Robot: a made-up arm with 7 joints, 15 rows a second.
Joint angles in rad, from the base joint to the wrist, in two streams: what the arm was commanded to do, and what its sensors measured. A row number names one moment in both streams.
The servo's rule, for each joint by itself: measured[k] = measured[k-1] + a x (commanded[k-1-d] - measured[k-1]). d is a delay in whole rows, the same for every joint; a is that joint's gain. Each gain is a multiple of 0.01, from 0.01 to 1. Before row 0 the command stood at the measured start. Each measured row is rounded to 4 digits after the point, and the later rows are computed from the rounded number. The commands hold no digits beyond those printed.
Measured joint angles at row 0:
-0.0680 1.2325 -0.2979 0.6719 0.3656 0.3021 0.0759
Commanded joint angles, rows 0 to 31:
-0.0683 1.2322 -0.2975 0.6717 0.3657 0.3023 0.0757
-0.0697 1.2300 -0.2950 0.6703 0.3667 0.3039 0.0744
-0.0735 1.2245 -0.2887 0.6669 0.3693 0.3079 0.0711
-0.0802 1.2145 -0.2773 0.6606 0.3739 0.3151 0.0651
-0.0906 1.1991 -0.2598 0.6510 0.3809 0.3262 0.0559
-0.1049 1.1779 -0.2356 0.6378 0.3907 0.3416 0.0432
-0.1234 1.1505 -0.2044 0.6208 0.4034 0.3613 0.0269
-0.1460 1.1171 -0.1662 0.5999 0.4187 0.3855 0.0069
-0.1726 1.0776 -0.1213 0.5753 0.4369 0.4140 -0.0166
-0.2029 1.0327 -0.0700 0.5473 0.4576 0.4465 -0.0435
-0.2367 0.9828 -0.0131 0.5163 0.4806 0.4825 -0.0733
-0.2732 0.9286 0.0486 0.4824 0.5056 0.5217 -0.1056
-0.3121 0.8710 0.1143 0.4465 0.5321 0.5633 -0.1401
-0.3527 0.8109 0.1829 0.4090 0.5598 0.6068 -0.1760
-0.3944 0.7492 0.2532 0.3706 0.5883 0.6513 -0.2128
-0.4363 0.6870 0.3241 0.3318 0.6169 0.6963 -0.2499
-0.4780 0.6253 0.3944 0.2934 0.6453 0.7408 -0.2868
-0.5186 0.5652 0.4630 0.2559 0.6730 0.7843 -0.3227
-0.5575 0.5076 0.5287 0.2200 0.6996 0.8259 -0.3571
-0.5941 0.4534 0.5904 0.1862 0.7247 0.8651 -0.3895
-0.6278 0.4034 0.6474 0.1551 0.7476 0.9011 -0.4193
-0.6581 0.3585 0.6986 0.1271 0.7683 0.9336 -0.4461
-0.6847 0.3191 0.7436 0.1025 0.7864 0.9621 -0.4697
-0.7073 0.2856 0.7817 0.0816 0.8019 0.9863 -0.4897
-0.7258 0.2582 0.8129 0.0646 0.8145 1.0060 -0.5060
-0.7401 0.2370 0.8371 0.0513 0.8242 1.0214 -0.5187
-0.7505 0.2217 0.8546 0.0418 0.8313 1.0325 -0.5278
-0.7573 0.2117 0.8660 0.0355 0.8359 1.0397 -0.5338
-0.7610 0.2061 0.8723 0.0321 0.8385 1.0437 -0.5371
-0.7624 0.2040 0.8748 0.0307 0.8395 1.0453 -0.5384
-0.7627 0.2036 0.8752 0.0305 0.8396 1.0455 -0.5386
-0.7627 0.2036 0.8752 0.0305 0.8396 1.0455 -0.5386
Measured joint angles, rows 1 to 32:
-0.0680 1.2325 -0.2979 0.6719 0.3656 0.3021 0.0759
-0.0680 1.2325 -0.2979 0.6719 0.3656 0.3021 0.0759
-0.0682 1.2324 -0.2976 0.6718 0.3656 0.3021 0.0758
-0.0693 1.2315 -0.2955 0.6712 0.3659 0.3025 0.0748
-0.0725 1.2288 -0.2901 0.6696 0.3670 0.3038 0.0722
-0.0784 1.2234 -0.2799 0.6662 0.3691 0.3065 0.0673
-0.0877 1.2142 -0.2638 0.6604 0.3728 0.3112 0.0594
-0.1008 1.2004 -0.2412 0.6518 0.3783 0.3185 0.0482
-0.1180 1.1814 -0.2118 0.6400 0.3861 0.3288 0.0335
-0.1393 1.1570 -0.1753 0.6248 0.3962 0.3424 0.0151
-0.1646 1.1268 -0.1321 0.6060 0.4088 0.3596 -0.0068
-0.1937 1.0910 -0.0824 0.5837 0.4239 0.3805 -0.0321
-0.2264 1.0499 -0.0270 0.5581 0.4415 0.4050 -0.0605
-0.2620 1.0038 0.0335 0.5293 0.4614 0.4330 -0.0916
-0.3001 0.9533 0.0981 0.4978 0.4833 0.4643 -0.1251
-0.3401 0.8992 0.1659 0.4641 0.5070 0.4985 -0.1602
-0.3814 0.8422 0.2357 0.4286 0.5322 0.5352 -0.1965
-0.4231 0.7832 0.3064 0.3918 0.5585 0.5739 -0.2333
-0.4648 0.7232 0.3768 0.3544 0.5854 0.6140 -0.2702
-0.5057 0.6632 0.4458 0.3170 0.6126 0.6549 -0.3064
-0.5451 0.6041 0.5121 0.2801 0.6396 0.6959 -0.3414
-0.5823 0.5468 0.5747 0.2444 0.6660 0.7365 -0.3746
-0.6169 0.4923 0.6329 0.2105 0.6913 0.7760 -0.4054
-0.6482 0.4415 0.6855 0.1788 0.7152 0.8138 -0.4335
-0.6759 0.3950 0.7320 0.1498 0.7373 0.8494 -0.4585
-0.6998 0.3534 0.7718 0.1239 0.7573 0.8823 -0.4800
-0.7196 0.3172 0.8047 0.1014 0.7750 0.9120 -0.4979
-0.7352 0.2867 0.8306 0.0824 0.7903 0.9383 -0.5123
-0.7468 0.2620 0.8498 0.0670 0.8030 0.9609 -0.5230
-0.7548 0.2429 0.8628 0.0550 0.8132 0.9798 -0.5305
-0.7595 0.2289 0.8704 0.0463 0.8210 0.9951 -0.5351
-0.7617 0.2194 0.8739 0.0404 0.8267 1.0071 -0.5374
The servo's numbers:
d 2
a 0.76 0.38 0.80 0.38 0.31 0.24 0.69

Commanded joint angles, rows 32 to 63:
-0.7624 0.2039 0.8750 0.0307 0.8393 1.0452 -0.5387
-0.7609 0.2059 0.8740 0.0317 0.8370 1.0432 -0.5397
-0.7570 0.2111 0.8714 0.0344 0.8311 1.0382 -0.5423
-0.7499 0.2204 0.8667 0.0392 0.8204 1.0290 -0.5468
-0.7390 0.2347 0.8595 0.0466 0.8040 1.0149 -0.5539
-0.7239 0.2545 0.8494 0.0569 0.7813 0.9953 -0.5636
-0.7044 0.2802 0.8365 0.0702 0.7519 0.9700 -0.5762
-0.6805 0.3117 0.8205 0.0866 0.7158 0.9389 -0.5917
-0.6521 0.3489 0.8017 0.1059 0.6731 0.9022 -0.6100
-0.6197 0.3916 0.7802 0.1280 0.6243 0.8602 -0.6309
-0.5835 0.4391 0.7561 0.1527 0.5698 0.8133 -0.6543
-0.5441 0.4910 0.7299 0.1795 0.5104 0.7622 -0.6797
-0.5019 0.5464 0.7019 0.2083 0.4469 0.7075 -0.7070
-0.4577 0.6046 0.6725 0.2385 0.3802 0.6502 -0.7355
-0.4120 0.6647 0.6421 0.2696 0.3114 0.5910 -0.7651
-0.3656 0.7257 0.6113 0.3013 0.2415 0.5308 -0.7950
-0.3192 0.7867 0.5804 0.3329 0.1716 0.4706 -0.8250
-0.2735 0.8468 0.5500 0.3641 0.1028 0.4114 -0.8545
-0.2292 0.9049 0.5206 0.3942 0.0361 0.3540 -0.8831
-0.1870 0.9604 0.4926 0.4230 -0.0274 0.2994 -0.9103
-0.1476 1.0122 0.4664 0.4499 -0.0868 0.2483 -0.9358
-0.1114 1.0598 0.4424 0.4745 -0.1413 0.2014 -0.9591
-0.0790 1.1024 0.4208 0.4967 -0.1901 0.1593 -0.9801
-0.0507 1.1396 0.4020 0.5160 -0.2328 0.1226 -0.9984
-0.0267 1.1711 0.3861 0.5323 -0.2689 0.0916 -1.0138
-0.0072 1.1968 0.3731 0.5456 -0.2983 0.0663 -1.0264
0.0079 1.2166 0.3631 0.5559 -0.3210 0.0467 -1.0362
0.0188 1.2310 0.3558 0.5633 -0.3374 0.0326 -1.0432
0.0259 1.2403 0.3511 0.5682 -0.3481 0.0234 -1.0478
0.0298 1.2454 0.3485 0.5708 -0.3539 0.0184 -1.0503
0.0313 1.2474 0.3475 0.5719 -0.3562 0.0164 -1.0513
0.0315 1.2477 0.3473 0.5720 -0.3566 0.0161 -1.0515
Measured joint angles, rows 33 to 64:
-0.7625 0.2134 0.8749 0.0366 0.8307 1.0163 -0.5382
-0.7627 0.2097 0.8751 0.0343 0.8335 1.0233 -0.5385
-0.7625 0.2075 0.8750 0.0329 0.8353 1.0286 -0.5386
-0.7613 0.2069 0.8742 0.0324 0.8358 1.0321 -0.5394
-0.7580 0.2085 0.8720 0.0332 0.8343 1.0336 -0.5414
-0.7518 0.2130 0.8678 0.0355 0.8300 1.0325 -0.5451
-0.7421 0.2212 0.8612 0.0397 0.8219 1.0283 -0.5512
-0.7283 0.2339 0.8518 0.0462 0.8093 1.0204 -0.5598
-0.7101 0.2515 0.8396 0.0553 0.7915 1.0083 -0.5711
-0.6876 0.2744 0.8243 0.0672 0.7680 0.9916 -0.5853
-0.6606 0.3027 0.8062 0.0819 0.7386 0.9701 -0.6023
-0.6295 0.3365 0.7854 0.0994 0.7032 0.9437 -0.6220
-0.5945 0.3755 0.7620 0.1197 0.6618 0.9124 -0.6443
-0.5562 0.4194 0.7363 0.1424 0.6149 0.8764 -0.6687
-0.5149 0.4677 0.7088 0.1674 0.5628 0.8359 -0.6951
-0.4714 0.5197 0.6798 0.1944 0.5062 0.7913 -0.7230
-0.4263 0.5748 0.6496 0.2230 0.4458 0.7432 -0.7520
-0.3802 0.6321 0.6190 0.2528 0.3825 0.6922 -0.7817
-0.3338 0.6908 0.5881 0.2832 0.3171 0.6390 -0.8116
-0.2880 0.7501 0.5576 0.3139 0.2507 0.5844 -0.8412
-0.2433 0.8089 0.5280 0.3444 0.1842 0.5291 -0.8701
-0.2005 0.8665 0.4997 0.3743 0.1186 0.4740 -0.8978
-0.1603 0.9219 0.4731 0.4030 0.0549 0.4198 -0.9240
-0.1231 0.9743 0.4485 0.4302 -0.0059 0.3674 -0.9482
-0.0896 1.0230 0.4263 0.4555 -0.0630 0.3175 -0.9702
-0.0600 1.0673 0.4069 0.4785 -0.1156 0.2707 -0.9897
-0.0347 1.1067 0.3903 0.4989 -0.1631 0.2277 -1.0063
-0.0138 1.1409 0.3765 0.5166 -0.2050 0.1890 -1.0202
0.0027 1.1697 0.3658 0.5315 -0.2410 0.1548 -1.0312
0.0149 1.1930 0.3578 0.5436 -0.2709 0.1255 -1.0395
0.0233 1.2110 0.3524 0.5529 -0.2948 0.1010 -1.0452
0.0282 1.2241 0.3493 0.5597 -0.3131 0.0812 -1.0487

